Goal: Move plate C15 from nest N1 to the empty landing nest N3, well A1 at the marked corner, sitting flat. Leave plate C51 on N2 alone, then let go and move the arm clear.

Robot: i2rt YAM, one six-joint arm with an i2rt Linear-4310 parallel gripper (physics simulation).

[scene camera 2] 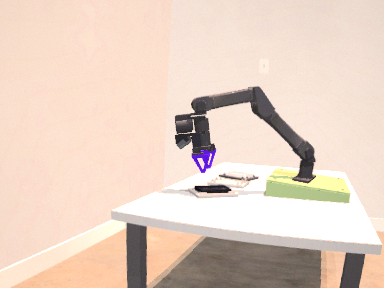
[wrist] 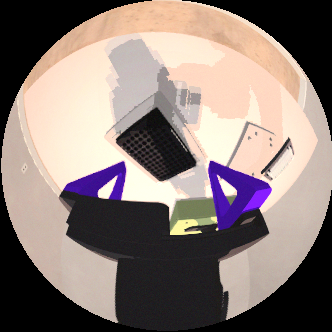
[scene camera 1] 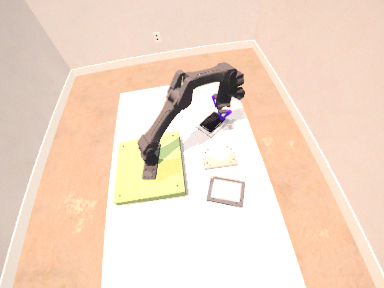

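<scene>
A black well plate [scene camera 1: 211, 122] [scene camera 2: 212, 189] [wrist: 156, 145] sits on a pale nest [scene camera 1: 209, 133] [scene camera 2: 215, 194] [wrist: 111, 135]. The middle nest [scene camera 1: 220, 162] [wrist: 247, 150] is pale, has small pegs and holds no plate. A white plate [scene camera 1: 226, 190] [scene camera 2: 239, 175] [wrist: 280, 162] sits on a dark-rimmed nest [scene camera 1: 226, 202]. I cannot read any labels or the A1 mark. My gripper [scene camera 1: 219, 113] [scene camera 2: 205, 169] [wrist: 166, 164] is open and empty, a little above the black plate. In the wrist view that plate lies turned diagonally to the line between the purple fingers.
A thick yellow-green base block [scene camera 1: 127, 172] [scene camera 2: 330, 187] carries the arm. The nests stand in a row beside it on the white table [scene camera 1: 200, 245] [scene camera 2: 250, 220]. The arm's shadow falls near the black plate. Walls stand beyond the table.
</scene>
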